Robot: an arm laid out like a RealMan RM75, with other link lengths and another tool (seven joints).
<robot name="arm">
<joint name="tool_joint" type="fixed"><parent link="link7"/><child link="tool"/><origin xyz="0 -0.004 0" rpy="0 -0.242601 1.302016"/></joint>
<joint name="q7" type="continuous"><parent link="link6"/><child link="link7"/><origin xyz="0 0 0.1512"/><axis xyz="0 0 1"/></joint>
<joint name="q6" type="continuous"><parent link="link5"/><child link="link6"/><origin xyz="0 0 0"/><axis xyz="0 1 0"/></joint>
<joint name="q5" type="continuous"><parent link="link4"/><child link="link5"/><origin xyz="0 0 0.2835"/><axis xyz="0 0 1"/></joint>
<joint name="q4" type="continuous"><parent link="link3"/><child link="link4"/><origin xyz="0 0 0"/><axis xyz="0 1 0"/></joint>
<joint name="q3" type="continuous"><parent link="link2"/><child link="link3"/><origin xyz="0 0 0.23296"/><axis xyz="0 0 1"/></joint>
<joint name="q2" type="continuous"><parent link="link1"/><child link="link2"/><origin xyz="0 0 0"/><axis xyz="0 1 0"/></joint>
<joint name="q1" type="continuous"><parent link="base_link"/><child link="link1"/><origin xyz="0 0 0.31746"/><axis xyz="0 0 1"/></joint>
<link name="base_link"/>
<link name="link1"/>
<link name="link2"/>
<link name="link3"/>
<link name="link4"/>
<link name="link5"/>
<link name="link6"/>
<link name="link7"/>
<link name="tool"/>
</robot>
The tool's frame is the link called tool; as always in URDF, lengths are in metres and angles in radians. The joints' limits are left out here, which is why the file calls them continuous.
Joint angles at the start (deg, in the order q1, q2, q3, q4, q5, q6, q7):
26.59, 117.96, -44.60, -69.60, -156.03, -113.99, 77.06
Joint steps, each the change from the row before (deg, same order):
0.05, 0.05, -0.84, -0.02, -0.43, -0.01, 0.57
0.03, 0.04, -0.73, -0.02, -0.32, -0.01, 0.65
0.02, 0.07, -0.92, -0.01, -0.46, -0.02, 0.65
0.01, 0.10, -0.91, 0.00, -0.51, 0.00, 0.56
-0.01, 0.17, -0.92, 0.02, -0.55, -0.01, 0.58
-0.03, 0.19, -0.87, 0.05, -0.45, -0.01, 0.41
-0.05, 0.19, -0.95, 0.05, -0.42, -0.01, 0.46
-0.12, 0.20, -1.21, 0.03, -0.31, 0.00, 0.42
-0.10, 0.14, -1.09, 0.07, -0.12, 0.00, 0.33
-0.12, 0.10, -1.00, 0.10, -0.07, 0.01, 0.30
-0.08, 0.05, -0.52, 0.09, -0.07, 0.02, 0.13
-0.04, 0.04, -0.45, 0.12, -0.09, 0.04, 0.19
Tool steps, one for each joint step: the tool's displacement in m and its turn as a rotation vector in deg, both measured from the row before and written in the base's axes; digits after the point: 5 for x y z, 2 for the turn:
-0.00099, 0.00032, -0.00202, -0.62, -0.72, -0.27
-0.00088, 0.00025, -0.00175, -0.47, -0.61, -0.37
-0.00091, 0.00008, -0.00235, -0.67, -0.78, -0.35
-0.00076, -0.00004, -0.00251, -0.70, -0.80, -0.29
-0.00069, -0.00033, -0.00305, -0.75, -0.78, -0.34
-0.00069, -0.00047, -0.00325, -0.76, -0.62, -0.20
-0.00078, -0.00053, -0.00345, -0.79, -0.64, -0.20
-0.00112, -0.00069, -0.00418, -0.96, -0.64, -0.05
-0.00118, -0.00053, -0.00378, -0.86, -0.45, 0.04
-0.00082, -0.00066, -0.00342, -0.78, -0.39, 0.01
-0.00014, -0.00051, -0.00185, -0.43, -0.22, -0.02
-0.00008, -0.00035, -0.00168, -0.35, -0.24, -0.08

